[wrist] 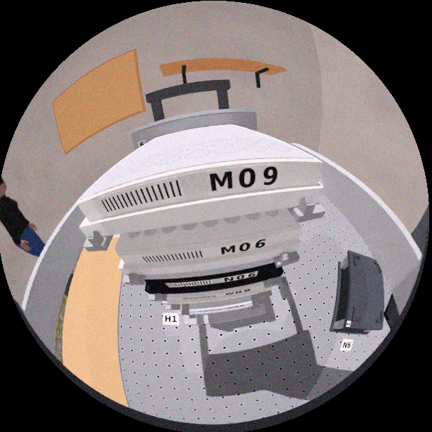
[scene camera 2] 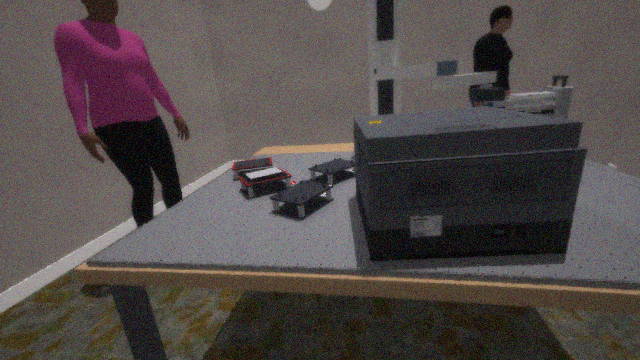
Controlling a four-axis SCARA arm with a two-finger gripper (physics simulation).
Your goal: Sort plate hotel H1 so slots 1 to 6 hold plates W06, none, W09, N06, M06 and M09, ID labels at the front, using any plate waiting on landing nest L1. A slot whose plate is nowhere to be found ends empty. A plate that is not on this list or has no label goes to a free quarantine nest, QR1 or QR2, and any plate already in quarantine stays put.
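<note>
Hotel H1 has white plate M09 at the top, resting on its side ledges. Below it are white M06, black N06 and pale W09, labels facing the wrist camera. A thin pale plate edge shows lowest; its label is unreadable. My gripper is open, its fingers on either side of M09, holding nothing. In scene camera 2 its fingertips are unclear. A white plate lies on a red-rimmed nest; its label is unreadable.
A second red-rimmed nest and two dark raised stands stand left of a large dark instrument. In the wrist view a dark device stands at right near the N6 tag. Two people stand beyond the table.
</note>
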